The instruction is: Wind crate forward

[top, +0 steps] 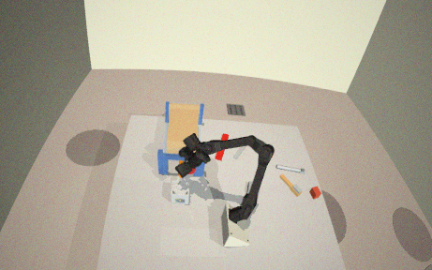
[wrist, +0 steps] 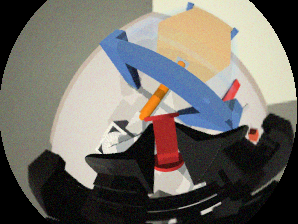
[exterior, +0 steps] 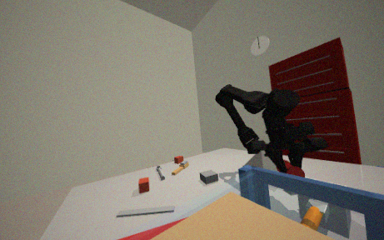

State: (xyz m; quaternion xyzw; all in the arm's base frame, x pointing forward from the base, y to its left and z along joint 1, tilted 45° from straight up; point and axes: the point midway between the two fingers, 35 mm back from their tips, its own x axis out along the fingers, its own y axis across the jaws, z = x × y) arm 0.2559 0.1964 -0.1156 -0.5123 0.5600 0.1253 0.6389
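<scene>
Now: gripper tip 50 mm past the winch handle and 30 mm above it. Also, from my gripper tip: red knob 10 mm to the right, 10 mm behind; blue frame 60 mm ahead, 40 mm to the left, 30 mm below; grey winch 120 mm behind, 100 mm below, 20 mm to the left.
</scene>
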